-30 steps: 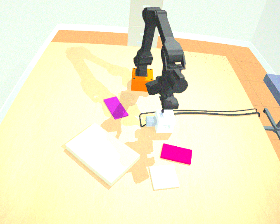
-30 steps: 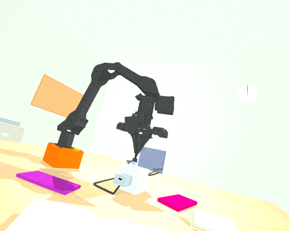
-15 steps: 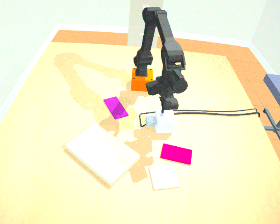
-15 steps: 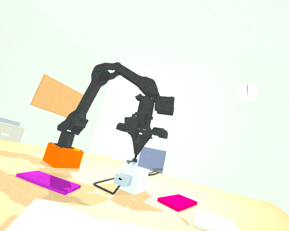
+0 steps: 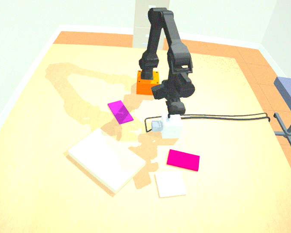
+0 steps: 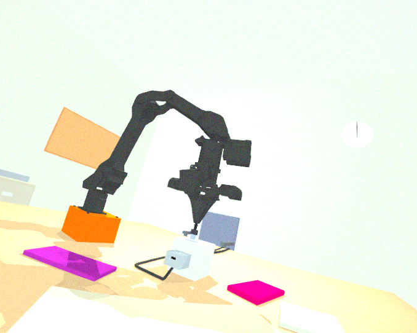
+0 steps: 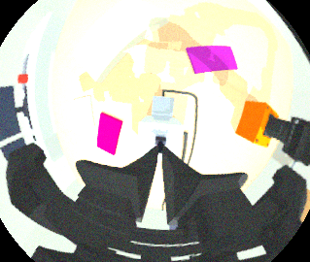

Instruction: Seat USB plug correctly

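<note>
My gripper tip is 20 mm above the dark USB plug. The rest, counted from my gripper tip: white square pad (270 mm ahead, 110 mm below); purple flat slab (110 mm behind, 210 mm to the right, 110 mm below); magenta slab (160 mm ahead, 60 mm to the left, 110 mm below).
</note>
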